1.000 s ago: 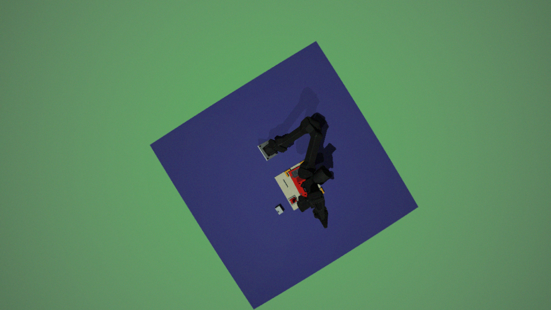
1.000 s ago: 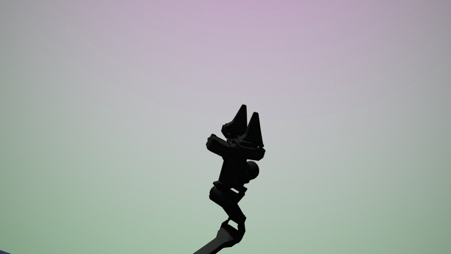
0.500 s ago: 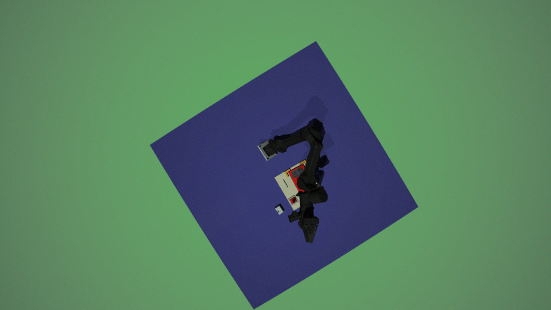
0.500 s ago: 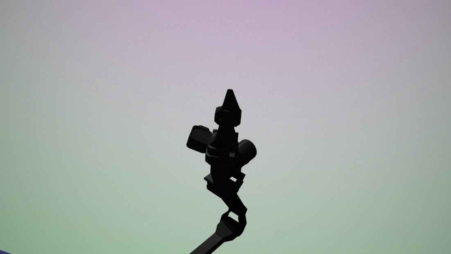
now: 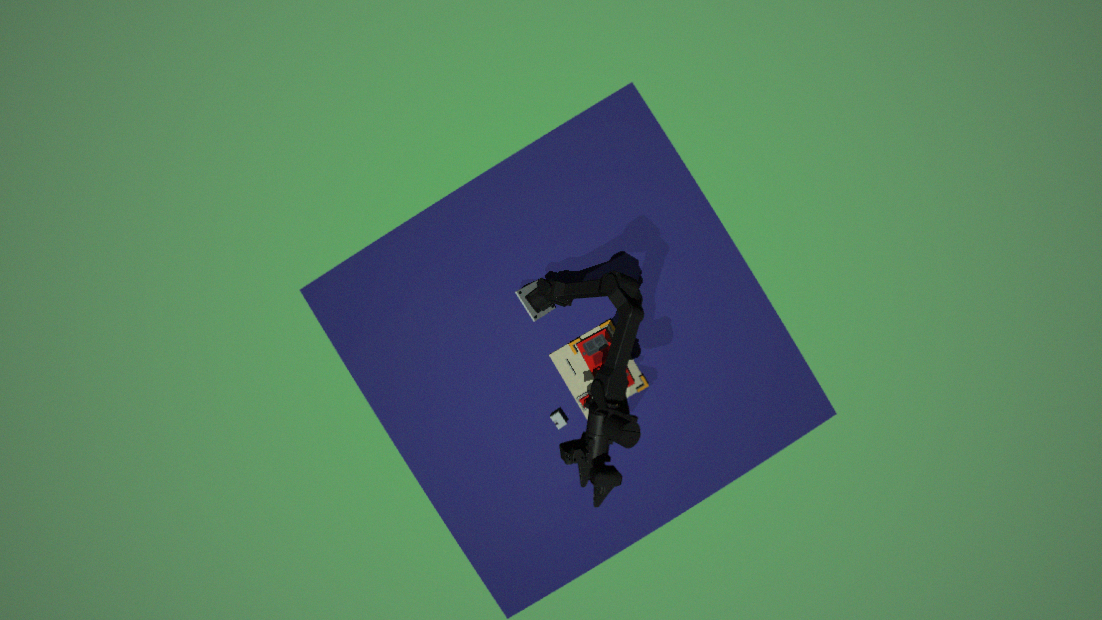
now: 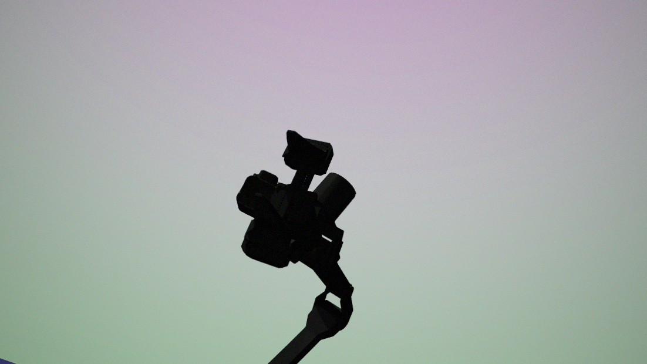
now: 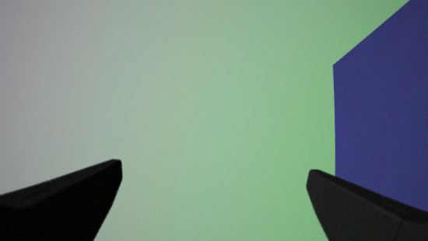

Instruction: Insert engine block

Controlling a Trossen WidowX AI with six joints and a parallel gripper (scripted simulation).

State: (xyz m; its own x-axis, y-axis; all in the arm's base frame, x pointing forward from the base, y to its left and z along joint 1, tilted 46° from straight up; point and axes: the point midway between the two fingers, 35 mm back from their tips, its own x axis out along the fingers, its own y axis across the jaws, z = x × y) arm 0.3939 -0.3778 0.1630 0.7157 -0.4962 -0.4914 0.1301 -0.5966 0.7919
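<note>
My gripper tip is now 380 mm above the grey engine block, 100 mm past it and 10 mm to the left of it. Round my gripper tip: grey fixture (390 mm below, 210 mm to the left, 140 mm behind).
</note>
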